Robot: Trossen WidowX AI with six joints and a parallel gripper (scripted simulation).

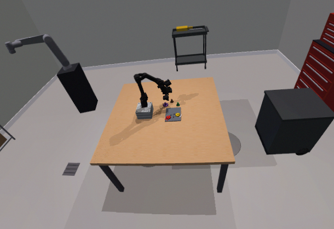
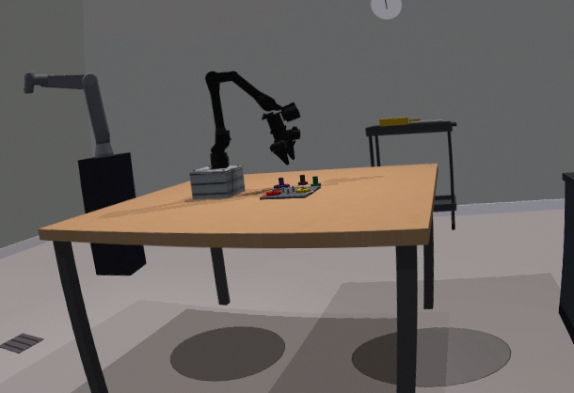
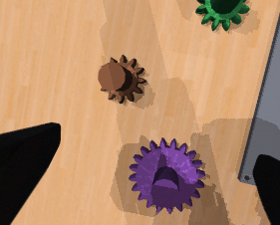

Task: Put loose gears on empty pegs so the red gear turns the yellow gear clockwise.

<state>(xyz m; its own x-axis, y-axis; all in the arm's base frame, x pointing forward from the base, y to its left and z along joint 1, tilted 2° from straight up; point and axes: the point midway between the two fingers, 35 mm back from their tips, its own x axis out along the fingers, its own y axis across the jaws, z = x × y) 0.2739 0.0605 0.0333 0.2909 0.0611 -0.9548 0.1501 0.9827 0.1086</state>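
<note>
Now: the purple gear 5 cm behind my gripper tip and 8 cm below it. From my gripper tip the other things lie so: green gear 10 cm ahead, 5 cm to the right, 8 cm below; grey board 1 cm ahead, 18 cm to the right, 10 cm below; brown gear 4 cm ahead, 4 cm to the left, 8 cm below.
</note>
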